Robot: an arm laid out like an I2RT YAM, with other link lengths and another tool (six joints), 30 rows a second.
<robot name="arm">
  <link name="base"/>
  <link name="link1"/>
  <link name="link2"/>
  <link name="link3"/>
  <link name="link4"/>
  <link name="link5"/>
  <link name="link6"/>
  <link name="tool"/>
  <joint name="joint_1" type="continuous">
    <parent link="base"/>
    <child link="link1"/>
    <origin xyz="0 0 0.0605"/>
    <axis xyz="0 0 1"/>
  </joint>
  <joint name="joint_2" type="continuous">
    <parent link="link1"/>
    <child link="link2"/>
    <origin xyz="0.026 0.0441 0.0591" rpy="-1.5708 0 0"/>
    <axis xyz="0 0 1"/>
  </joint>
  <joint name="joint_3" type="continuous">
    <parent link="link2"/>
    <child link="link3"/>
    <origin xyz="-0.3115 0 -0.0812" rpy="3.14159 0 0"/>
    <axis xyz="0 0 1"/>
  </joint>
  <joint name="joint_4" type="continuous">
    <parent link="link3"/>
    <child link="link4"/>
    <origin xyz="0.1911 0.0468 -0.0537"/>
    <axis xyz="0 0 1"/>
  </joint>
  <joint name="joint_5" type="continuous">
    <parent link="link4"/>
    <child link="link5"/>
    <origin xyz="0.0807 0.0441 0.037" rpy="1.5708 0 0"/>
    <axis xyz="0 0 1"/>
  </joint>
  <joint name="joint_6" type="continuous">
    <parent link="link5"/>
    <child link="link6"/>
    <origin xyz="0.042 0 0.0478" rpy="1.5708 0 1.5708"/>
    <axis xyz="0 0 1"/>
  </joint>
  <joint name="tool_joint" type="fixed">
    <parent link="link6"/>
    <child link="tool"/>
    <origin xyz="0.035 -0.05 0.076" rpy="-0.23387 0 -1.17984"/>
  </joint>
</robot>
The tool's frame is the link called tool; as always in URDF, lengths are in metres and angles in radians. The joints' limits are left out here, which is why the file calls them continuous.
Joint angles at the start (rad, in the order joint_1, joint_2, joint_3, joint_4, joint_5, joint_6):
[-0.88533, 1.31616, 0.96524, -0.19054, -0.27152, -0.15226]
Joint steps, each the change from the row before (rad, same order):
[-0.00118, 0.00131, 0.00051, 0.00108, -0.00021, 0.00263]
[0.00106, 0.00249, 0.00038, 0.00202, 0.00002, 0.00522]
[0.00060, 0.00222, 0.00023, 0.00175, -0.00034, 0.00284]
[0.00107, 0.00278, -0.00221, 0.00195, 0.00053, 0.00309]
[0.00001, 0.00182, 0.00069, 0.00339, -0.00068, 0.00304]
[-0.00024, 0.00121, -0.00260, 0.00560, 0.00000, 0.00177]
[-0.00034, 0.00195, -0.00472, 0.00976, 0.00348, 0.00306]
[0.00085, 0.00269, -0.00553, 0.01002, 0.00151, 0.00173]
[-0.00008, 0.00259, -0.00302, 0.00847, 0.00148, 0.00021]
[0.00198, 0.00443, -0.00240, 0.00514, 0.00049, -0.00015]
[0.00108, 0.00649, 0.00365, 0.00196, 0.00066, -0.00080]
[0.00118, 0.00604, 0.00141, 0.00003, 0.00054, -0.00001]
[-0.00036, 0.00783, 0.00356, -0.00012, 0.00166, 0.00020]
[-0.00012, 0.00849, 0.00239, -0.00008, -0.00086, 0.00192]
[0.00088, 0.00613, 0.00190, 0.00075, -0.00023, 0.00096]
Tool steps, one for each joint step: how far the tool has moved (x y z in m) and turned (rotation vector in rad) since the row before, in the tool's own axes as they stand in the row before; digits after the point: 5 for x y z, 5 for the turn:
[0.00026, 0.00049, 0.00033, -0.00068, -0.00013, 0.00320]
[0.00005, -0.00007, 0.00081, 0.00081, -0.00152, 0.00449]
[0.00004, -0.00008, 0.00071, 0.00075, -0.00110, 0.00242]
[-0.00089, 0.00013, 0.00129, -0.00039, -0.00377, 0.00257]
[0.00060, -0.00006, 0.00038, 0.00121, 0.00132, 0.00281]
[-0.00003, 0.00021, 0.00050, 0.00025, 0.00138, 0.00178]
[0.00000, 0.00076, 0.00083, -0.00287, 0.00323, 0.00324]
[-0.00048, 0.00016, 0.00121, -0.00033, 0.00153, 0.00122]
[0.00022, 0.00020, 0.00084, -0.00078, 0.00311, 0.00022]
[-0.00064, -0.00043, 0.00167, 0.00068, -0.00193, -0.00116]
[0.00074, -0.00047, 0.00169, 0.00000, -0.00075, -0.00131]
[-0.00041, -0.00018, 0.00199, -0.00073, -0.00458, -0.00047]
[0.00023, 0.00038, 0.00229, -0.00298, -0.00380, 0.00066]
[-0.00040, 0.00025, 0.00273, -0.00081, -0.00661, 0.00211]
[-0.00013, -0.00019, 0.00192, 0.00004, -0.00385, 0.00054]

